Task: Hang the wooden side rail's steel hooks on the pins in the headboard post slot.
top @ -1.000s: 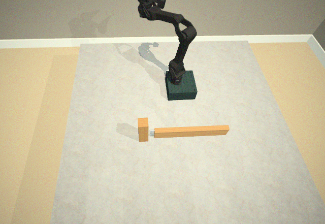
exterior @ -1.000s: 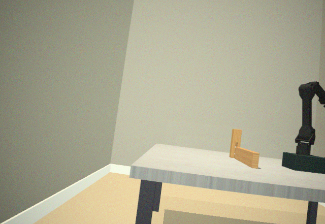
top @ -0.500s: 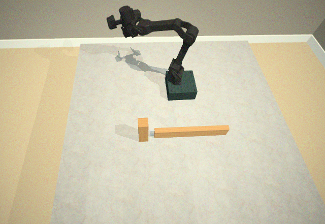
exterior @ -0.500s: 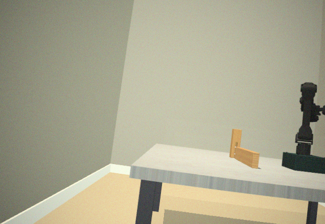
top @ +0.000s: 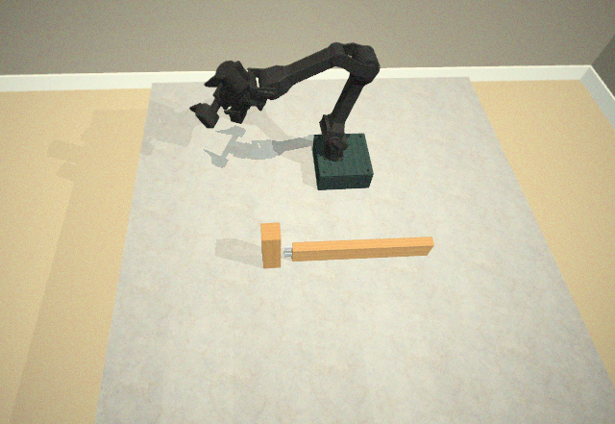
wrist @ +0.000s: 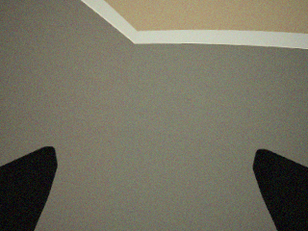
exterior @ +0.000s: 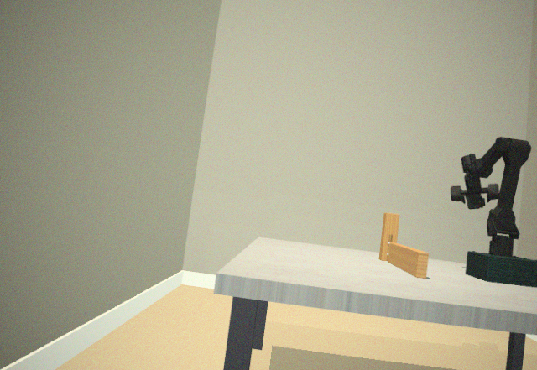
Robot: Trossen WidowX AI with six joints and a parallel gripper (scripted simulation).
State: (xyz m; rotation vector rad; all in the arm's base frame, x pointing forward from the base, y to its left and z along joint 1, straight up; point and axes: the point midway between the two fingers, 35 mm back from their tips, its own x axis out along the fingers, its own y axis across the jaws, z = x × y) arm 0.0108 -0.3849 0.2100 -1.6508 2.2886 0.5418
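Now: the headboard post 36 cm ahead of my gripper tip, 25 cm to the left of it and 19 cm below it.
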